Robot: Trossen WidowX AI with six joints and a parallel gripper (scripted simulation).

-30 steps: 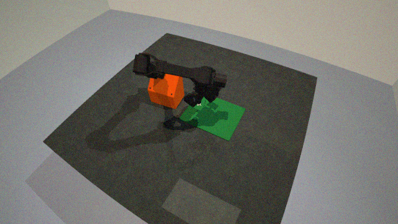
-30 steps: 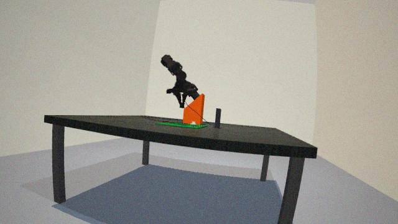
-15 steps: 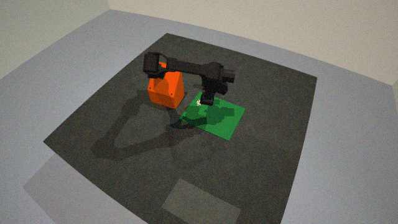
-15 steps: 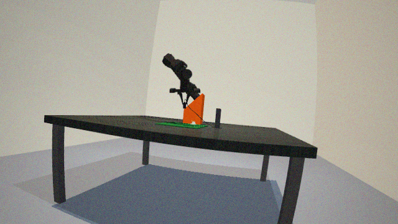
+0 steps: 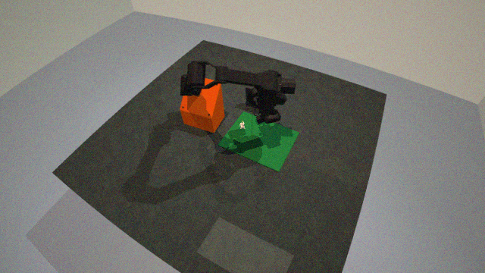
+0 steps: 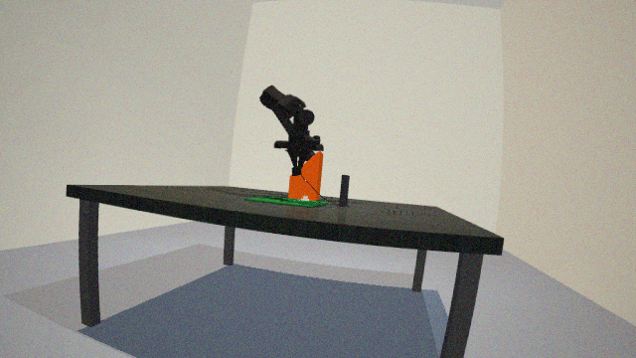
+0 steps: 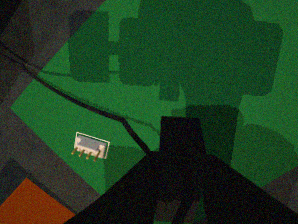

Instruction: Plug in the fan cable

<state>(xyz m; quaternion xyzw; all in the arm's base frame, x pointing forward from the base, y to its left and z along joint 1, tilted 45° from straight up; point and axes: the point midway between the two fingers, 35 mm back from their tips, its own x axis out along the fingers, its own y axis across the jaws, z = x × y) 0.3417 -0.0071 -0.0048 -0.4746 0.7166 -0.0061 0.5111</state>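
The green board lies 20 mm to the right of my gripper tip and 140 mm below it. Also, from my gripper tip: dark fan plug 10 mm behind, 10 mm to the right, 10 mm below; dark square fan 100 mm behind, 170 mm to the left, 70 mm below.
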